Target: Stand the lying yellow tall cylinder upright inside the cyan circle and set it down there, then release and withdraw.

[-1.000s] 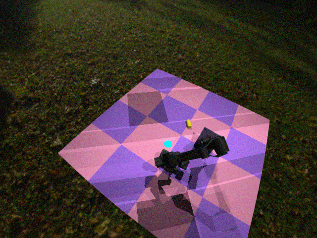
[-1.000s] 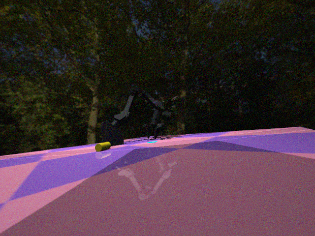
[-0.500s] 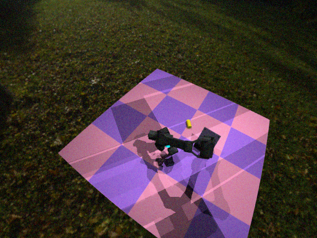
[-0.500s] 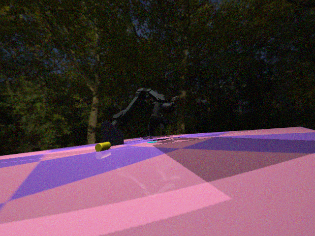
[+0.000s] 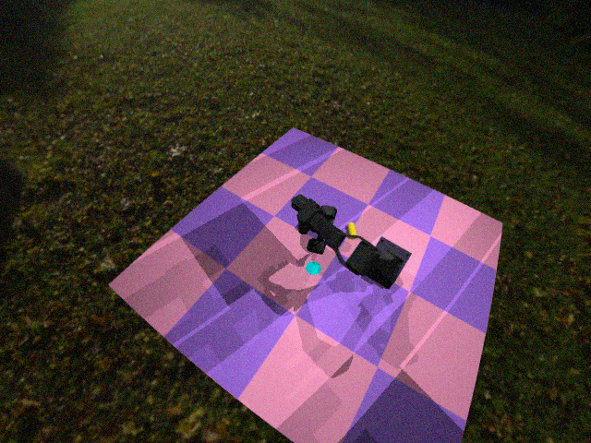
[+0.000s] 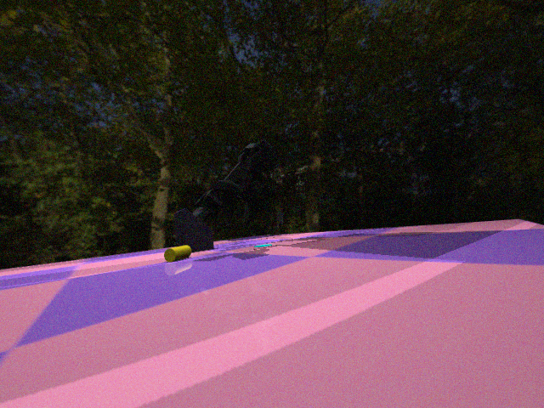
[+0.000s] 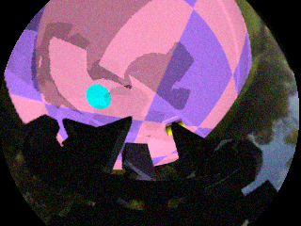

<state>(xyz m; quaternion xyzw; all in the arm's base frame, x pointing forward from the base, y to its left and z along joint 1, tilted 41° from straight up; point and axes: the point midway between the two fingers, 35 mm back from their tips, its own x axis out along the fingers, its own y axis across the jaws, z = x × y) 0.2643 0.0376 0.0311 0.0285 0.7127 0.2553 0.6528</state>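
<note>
My gripper tip is now 15 cm to the left of the cylinder, 6 cm past it and 6 cm above it. From my gripper tip the other things lie so: cyan circle 10 cm to the left, 7 cm below, 2 cm behind.
</note>
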